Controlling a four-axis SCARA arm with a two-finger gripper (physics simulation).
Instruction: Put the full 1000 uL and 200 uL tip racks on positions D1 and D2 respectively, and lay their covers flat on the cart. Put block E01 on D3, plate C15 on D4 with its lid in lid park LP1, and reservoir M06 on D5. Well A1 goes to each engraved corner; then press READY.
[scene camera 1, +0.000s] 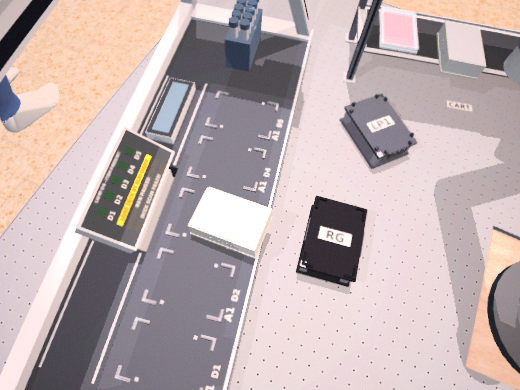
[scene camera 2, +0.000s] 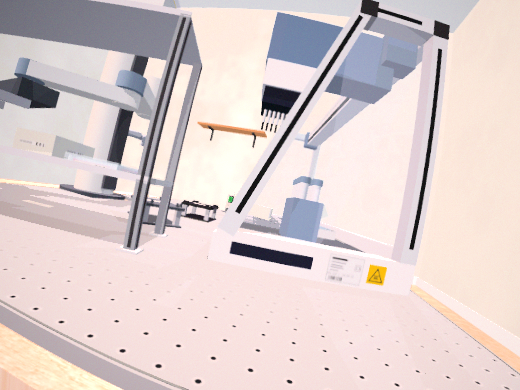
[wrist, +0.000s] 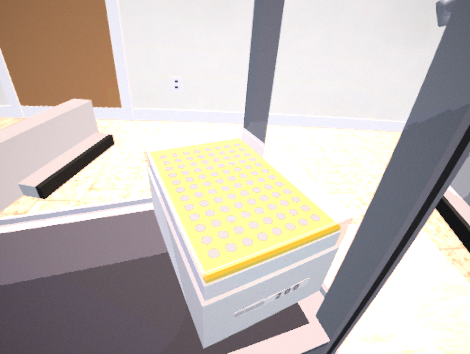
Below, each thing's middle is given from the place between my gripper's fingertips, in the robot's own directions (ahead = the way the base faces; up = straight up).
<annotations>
Right now the tube rack (scene camera 1: 239, 54) is 74 cm ahead of my hand, 27 cm to the left of it and 12 cm below it. Round my hand: glass trough (scene camera 1: 166, 121) 80 cm ahead, 50 cm to the left, 15 cm below.
</annotations>
